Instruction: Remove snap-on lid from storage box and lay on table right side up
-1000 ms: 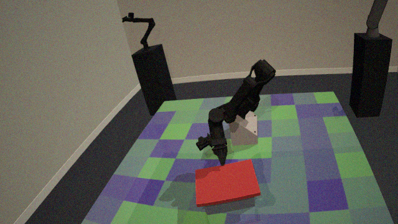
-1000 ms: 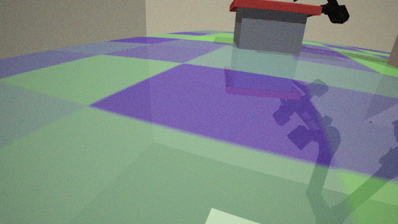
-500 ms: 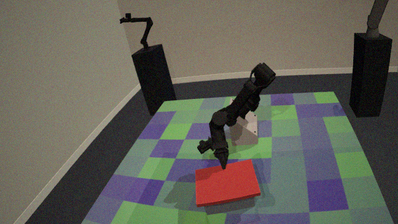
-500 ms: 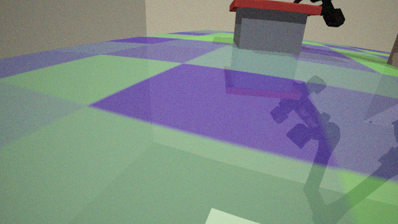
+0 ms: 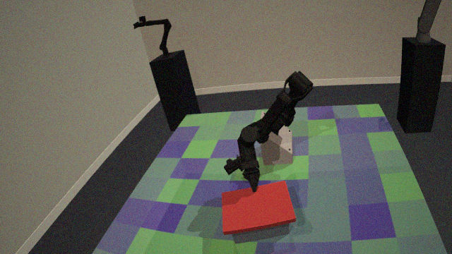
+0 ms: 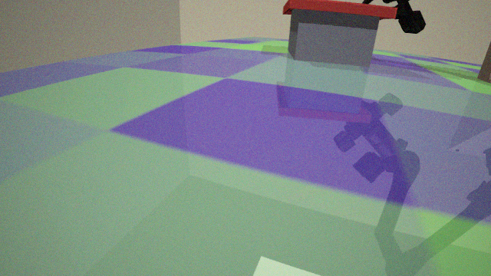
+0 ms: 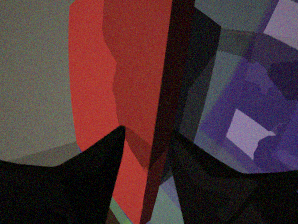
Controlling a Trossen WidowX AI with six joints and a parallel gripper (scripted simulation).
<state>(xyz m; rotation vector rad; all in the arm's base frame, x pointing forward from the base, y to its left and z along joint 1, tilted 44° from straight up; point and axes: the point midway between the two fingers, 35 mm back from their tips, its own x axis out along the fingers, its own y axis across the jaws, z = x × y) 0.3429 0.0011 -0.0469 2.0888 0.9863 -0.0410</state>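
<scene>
Now: gripper tip 7 cm short of the red lid, 2 cm to the right of it and 1 cm below it. The rest, counted from my gripper tip: grey storage box (7 cm ahead, 4 cm below, 2 cm to the left).
</scene>
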